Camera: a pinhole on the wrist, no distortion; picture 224 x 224 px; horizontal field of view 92.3 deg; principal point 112.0 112.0 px. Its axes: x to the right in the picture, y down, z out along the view. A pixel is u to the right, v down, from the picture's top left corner.
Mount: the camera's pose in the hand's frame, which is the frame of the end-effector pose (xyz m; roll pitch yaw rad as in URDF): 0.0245 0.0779 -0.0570 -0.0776 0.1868 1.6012
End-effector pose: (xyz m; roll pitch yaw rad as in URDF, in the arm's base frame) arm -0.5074 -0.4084 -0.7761 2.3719 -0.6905 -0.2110
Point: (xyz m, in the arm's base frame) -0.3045 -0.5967 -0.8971
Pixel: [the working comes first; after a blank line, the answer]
In the camera's frame: -0.2079 -0.1002 0.2910

35 75
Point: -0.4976 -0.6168 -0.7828
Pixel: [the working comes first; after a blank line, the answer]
In the camera's frame: -0.0032 -0.0312 0.2271

110 97
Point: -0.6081 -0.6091 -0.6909
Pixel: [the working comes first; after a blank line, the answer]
In the camera's frame: 0.1215 -0.0033 0.1609

193 110
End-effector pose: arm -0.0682 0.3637 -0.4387 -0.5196 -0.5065 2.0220
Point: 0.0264 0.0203 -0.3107
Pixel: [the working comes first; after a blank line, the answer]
In the camera's frame: -0.2128 0.2495 0.3197

40 196
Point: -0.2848 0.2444 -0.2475
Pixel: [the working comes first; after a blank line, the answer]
In the camera's frame: -0.0136 -0.0841 0.3279

108 84
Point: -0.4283 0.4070 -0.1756
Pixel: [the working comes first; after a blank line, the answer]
In the camera's frame: 0.0491 -0.3036 0.3182

129 9
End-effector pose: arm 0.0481 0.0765 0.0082 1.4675 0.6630 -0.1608
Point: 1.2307 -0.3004 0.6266
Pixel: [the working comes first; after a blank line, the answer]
In the camera's frame: 1.0344 -0.6392 0.5209

outside the picture
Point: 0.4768 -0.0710 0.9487
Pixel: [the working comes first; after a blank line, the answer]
In the camera's frame: 0.8717 0.1907 0.4234

outside the picture
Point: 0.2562 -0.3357 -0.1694
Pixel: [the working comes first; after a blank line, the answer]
In the camera's frame: -0.1769 -0.3264 0.3814

62 20
